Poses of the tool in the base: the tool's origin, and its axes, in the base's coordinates. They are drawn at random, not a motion.
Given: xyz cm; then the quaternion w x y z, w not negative.
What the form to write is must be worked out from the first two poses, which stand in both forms.
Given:
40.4, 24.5, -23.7, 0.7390, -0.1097, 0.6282, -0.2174
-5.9, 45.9, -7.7, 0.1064, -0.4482, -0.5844, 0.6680
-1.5, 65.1, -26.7, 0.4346, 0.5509, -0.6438, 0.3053
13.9, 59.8, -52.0, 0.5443, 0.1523, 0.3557, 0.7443
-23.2, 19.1, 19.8, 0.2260, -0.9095, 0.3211, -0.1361
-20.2, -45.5, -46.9, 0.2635, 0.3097, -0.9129, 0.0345
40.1, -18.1, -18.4, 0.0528, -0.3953, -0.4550, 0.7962
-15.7, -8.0, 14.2, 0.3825, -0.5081, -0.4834, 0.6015
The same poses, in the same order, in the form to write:
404, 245, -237, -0.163, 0.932, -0.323, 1.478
-59, 459, -77, -0.451, -0.588, 0.672, 2.928
-15, 651, -267, 0.612, -0.715, 0.339, 2.242
139, 598, -520, 0.182, 0.424, 0.887, 1.990
-232, 191, 198, -0.934, 0.330, -0.140, 2.686
-202, -455, -469, 0.321, -0.946, 0.036, 2.608
401, -181, -184, -0.396, -0.456, 0.797, 3.036
-157, -80, 142, -0.550, -0.523, 0.651, 2.357

